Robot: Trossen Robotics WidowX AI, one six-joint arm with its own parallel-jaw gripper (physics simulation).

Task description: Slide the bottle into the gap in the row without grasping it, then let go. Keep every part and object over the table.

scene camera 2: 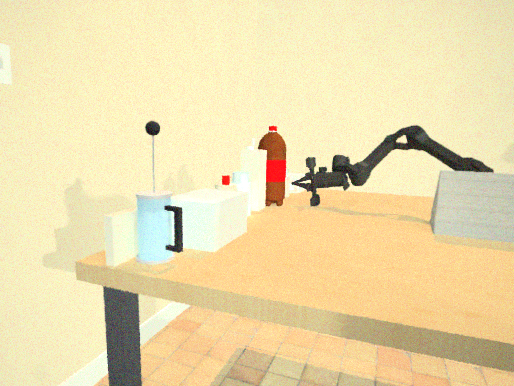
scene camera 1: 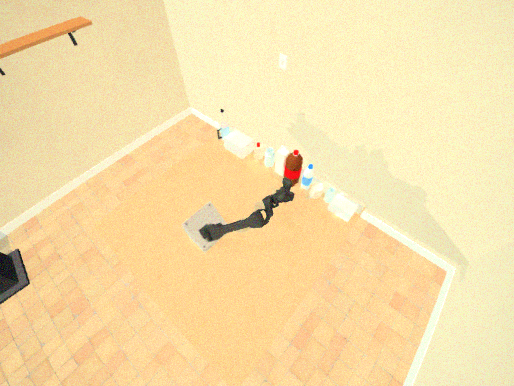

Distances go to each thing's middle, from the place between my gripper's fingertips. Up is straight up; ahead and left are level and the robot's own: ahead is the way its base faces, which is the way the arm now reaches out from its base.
Now: the brown bottle (scene camera 2: pixel 276 149) 70 mm above my hand, 60 mm to the left of it and 60 mm ahead of it. Round my hand: tall white carton (scene camera 2: pixel 253 161) 170 mm to the left, 80 mm ahead, 50 mm above.
